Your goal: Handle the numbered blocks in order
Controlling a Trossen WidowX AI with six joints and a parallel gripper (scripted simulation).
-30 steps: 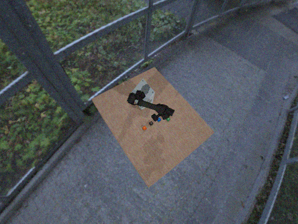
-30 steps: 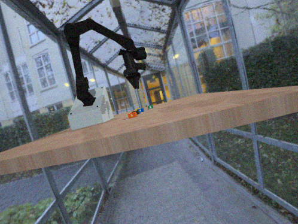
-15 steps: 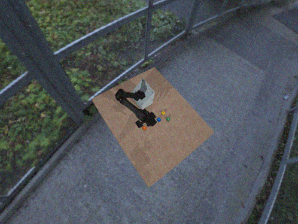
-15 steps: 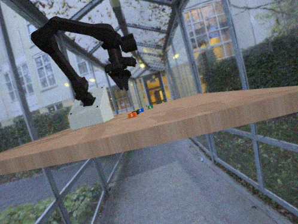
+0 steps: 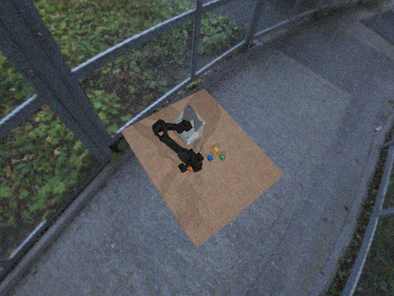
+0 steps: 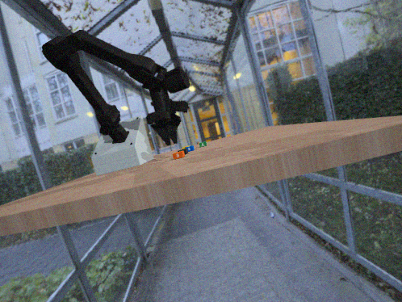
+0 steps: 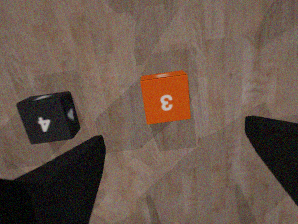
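The orange block is 1 cm ahead of my gripper tip and 4 cm below it. From my gripper tip the other things lie so: blue block (1 cm behind, 18 cm to the left, 4 cm below); then yellow block (6 cm behind, 26 cm to the left, 4 cm below); then black block (1 cm behind, 9 cm to the left, 4 cm below).
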